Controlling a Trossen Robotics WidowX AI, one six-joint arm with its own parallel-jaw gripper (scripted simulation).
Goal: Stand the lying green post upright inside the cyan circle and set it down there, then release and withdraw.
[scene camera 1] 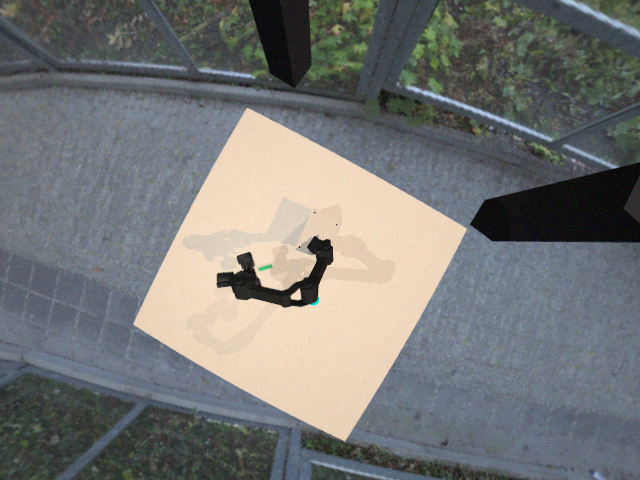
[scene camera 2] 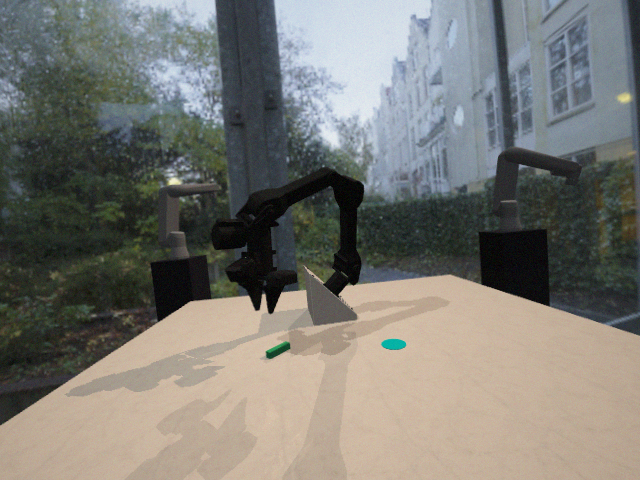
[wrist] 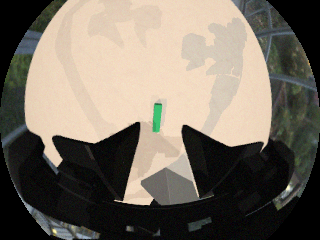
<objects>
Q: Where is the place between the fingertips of my gripper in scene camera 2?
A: At 264, 312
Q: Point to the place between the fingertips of my gripper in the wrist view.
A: At 161, 127
</objects>
